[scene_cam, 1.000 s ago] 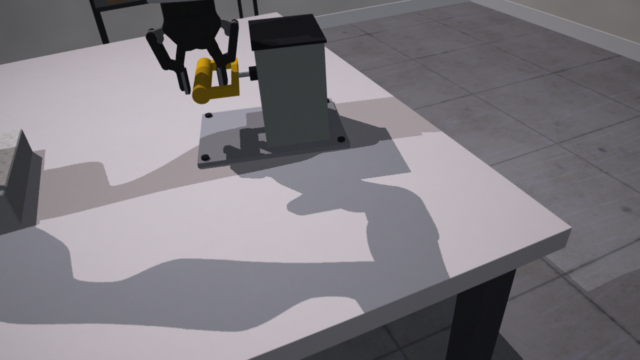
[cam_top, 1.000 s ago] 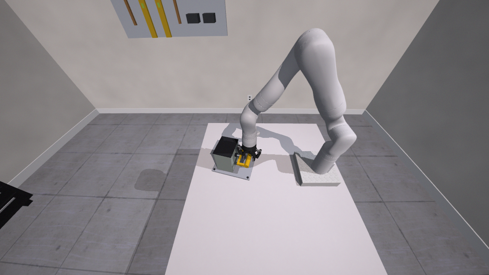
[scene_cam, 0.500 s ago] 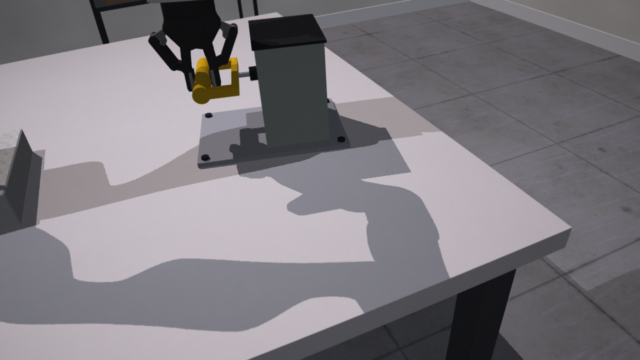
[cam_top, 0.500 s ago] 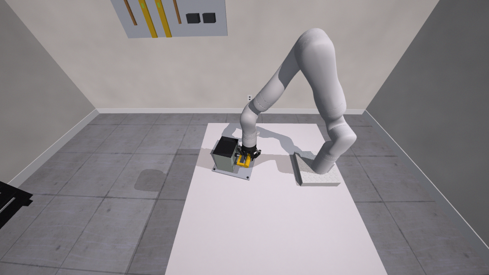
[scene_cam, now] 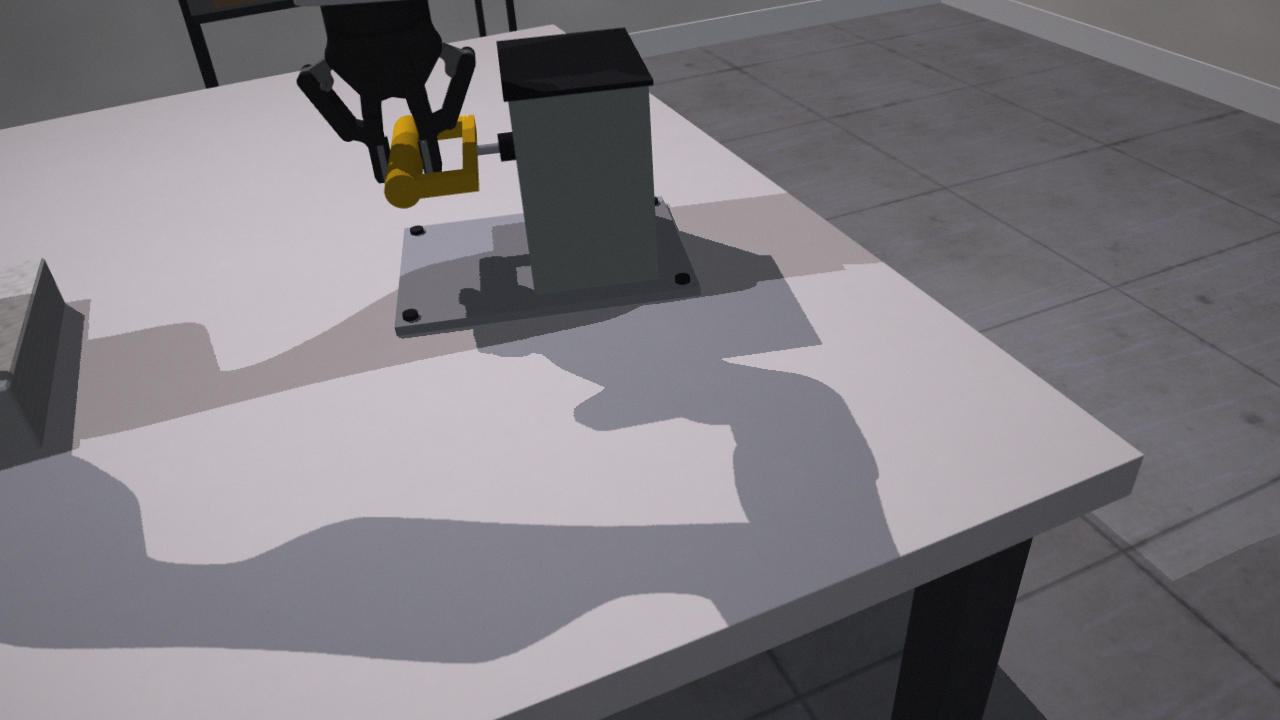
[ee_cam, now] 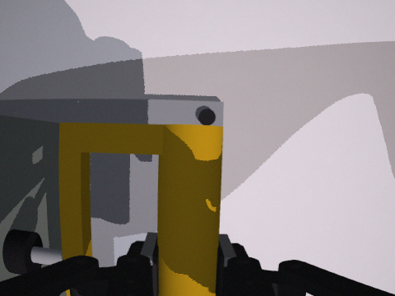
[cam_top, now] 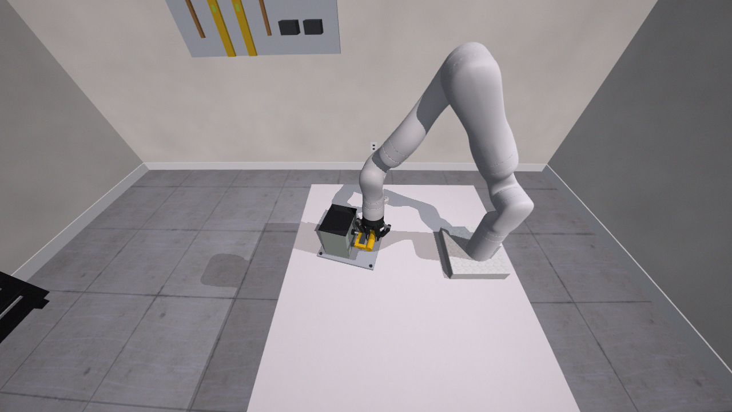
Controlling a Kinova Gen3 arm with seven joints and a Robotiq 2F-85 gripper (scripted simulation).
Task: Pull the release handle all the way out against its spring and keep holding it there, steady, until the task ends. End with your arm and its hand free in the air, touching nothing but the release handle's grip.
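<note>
My hand is 50 mm short of the grip and 10 mm to the left of it.
</note>
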